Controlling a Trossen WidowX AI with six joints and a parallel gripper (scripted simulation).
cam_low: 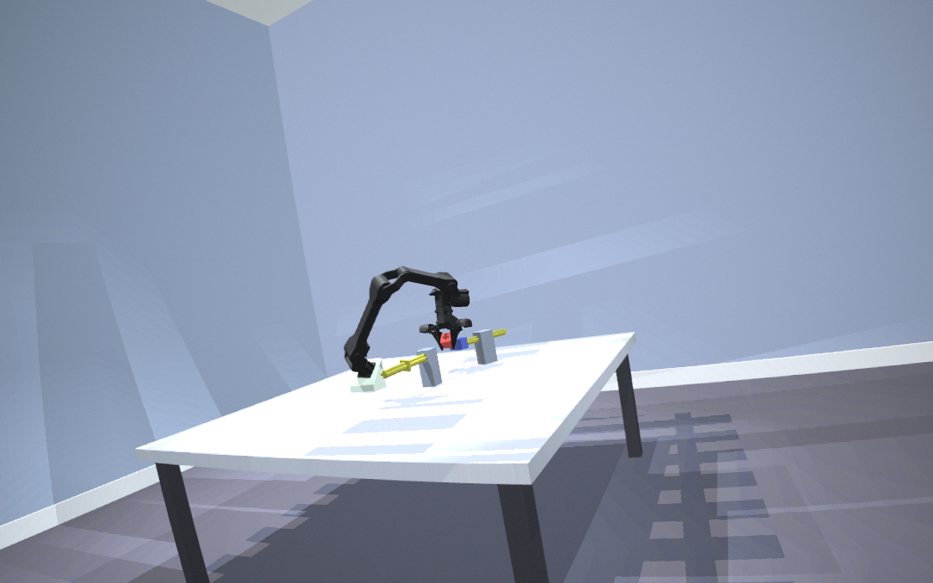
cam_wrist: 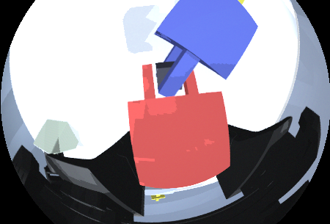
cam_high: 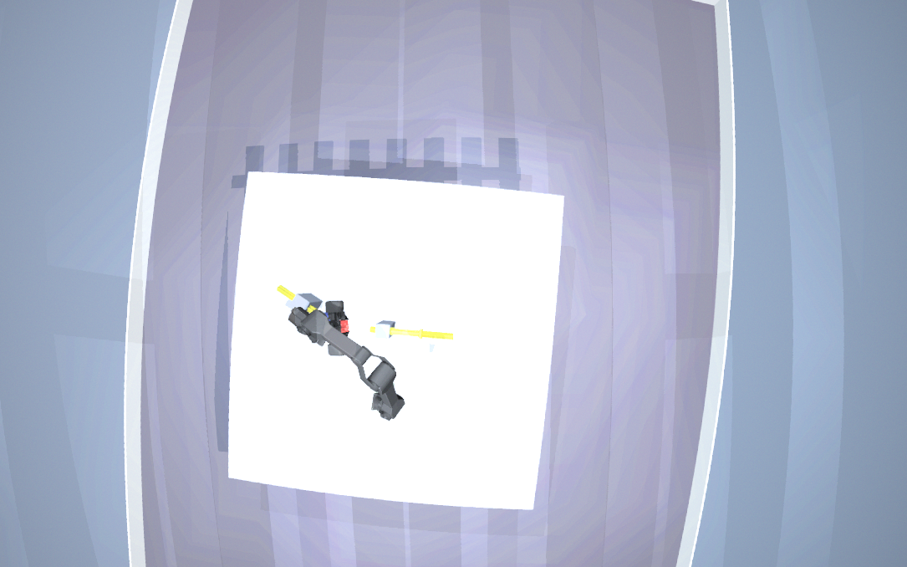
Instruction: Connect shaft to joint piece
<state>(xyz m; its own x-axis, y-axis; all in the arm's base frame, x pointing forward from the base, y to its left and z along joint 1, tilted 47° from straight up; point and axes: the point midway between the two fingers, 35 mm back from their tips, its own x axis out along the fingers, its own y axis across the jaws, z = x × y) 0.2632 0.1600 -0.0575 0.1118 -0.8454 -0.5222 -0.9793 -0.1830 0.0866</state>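
My gripper tip is 3 cm below the red square joint piece and 2 cm to the right of it.
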